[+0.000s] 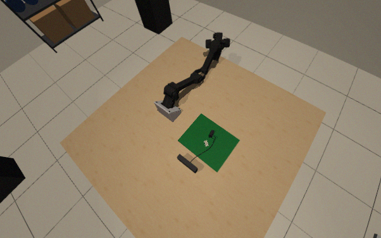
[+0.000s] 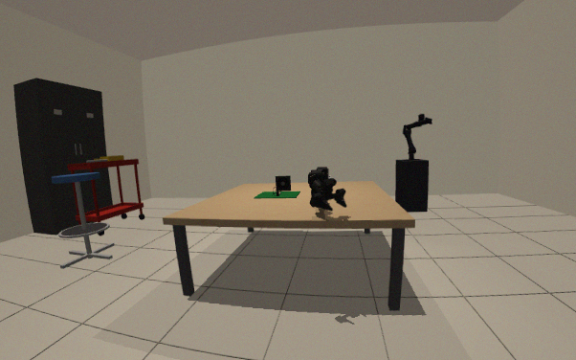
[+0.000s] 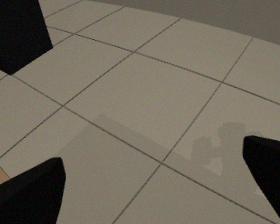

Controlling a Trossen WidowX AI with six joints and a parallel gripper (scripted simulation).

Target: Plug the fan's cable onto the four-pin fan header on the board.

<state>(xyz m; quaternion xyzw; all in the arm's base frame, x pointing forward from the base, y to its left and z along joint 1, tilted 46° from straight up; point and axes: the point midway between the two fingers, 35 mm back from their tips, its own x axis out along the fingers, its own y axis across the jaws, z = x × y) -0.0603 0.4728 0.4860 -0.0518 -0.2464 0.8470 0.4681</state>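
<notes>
The black fan plug lies 67 cm to the right of my gripper tip, 41 cm ahead of it and 5 cm below it. Round my gripper tip: black fan: 90 cm to the right, 41 cm ahead, 1 cm below; then white four-pin header: 74 cm to the right, 41 cm ahead, 7 cm below; then green board: 71 cm to the right, 41 cm ahead, 8 cm below.
</notes>
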